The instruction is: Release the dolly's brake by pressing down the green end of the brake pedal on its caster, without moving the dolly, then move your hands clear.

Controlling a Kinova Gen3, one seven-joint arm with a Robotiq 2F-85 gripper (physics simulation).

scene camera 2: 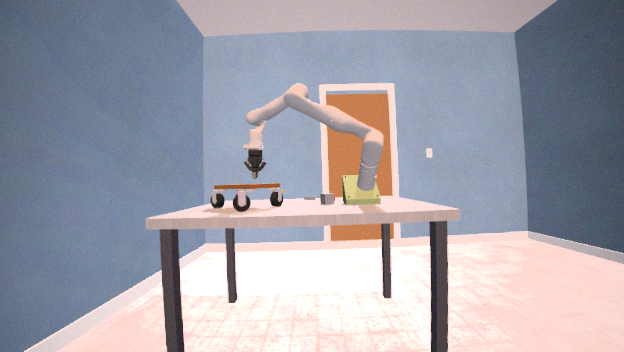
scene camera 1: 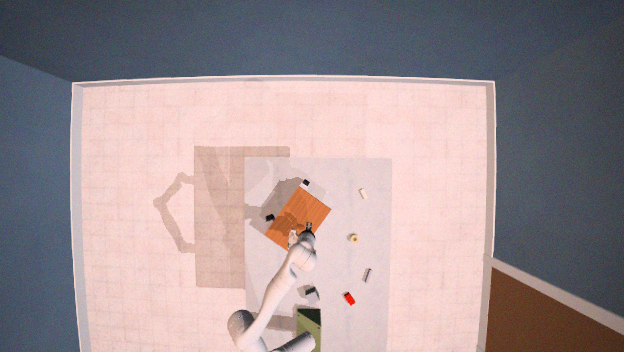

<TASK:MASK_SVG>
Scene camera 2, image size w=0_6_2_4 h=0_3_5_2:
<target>dolly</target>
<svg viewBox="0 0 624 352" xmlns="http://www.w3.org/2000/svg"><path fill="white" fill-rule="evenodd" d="M286 189L276 190L280 188L280 183L214 185L214 189L217 190L212 191L210 201L213 208L222 208L225 203L223 191L228 191L226 189L239 189L236 190L233 207L239 212L245 212L251 205L251 200L247 196L246 191L268 188L266 190L271 190L272 192L270 196L271 205L280 207L283 203L282 193L286 193Z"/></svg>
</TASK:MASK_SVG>
